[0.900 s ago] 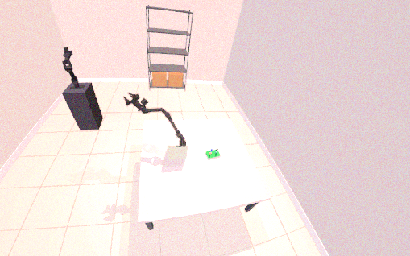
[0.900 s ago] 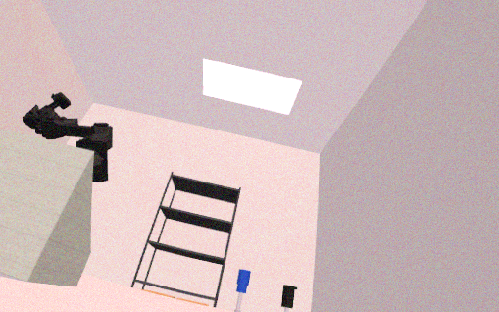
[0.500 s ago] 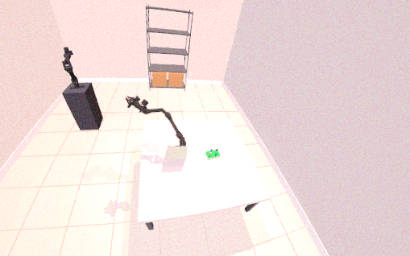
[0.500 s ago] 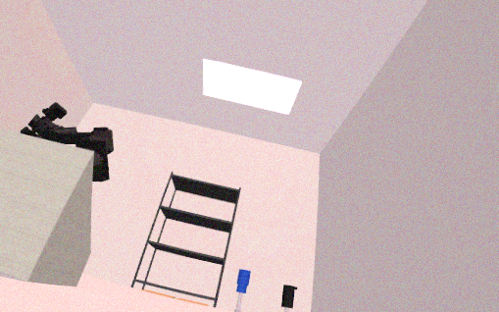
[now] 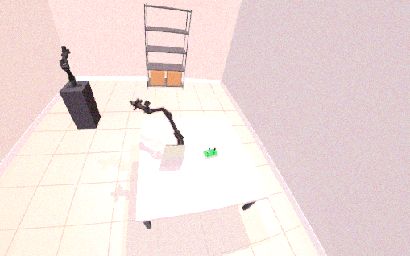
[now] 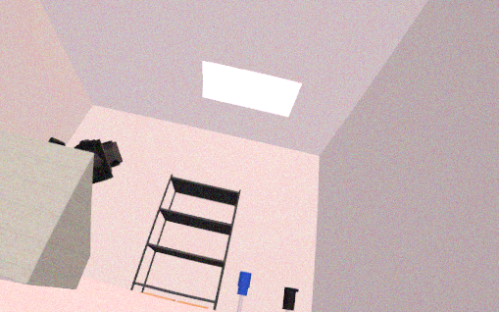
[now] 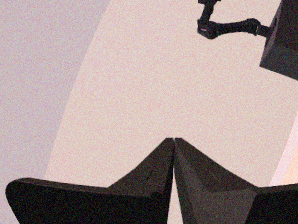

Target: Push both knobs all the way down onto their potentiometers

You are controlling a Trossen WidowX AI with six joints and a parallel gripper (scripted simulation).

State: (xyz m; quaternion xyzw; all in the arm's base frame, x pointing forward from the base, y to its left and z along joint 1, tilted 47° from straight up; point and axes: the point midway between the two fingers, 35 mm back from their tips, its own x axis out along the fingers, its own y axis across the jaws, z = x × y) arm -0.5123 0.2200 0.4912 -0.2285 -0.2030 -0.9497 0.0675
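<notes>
Now: the blue knob 87 cm ahead of my gripper tip, 53 cm to the right of it and 32 cm below it. Round my gripper tip: black knob 95 cm ahead, 53 cm to the right, 33 cm below.
</notes>
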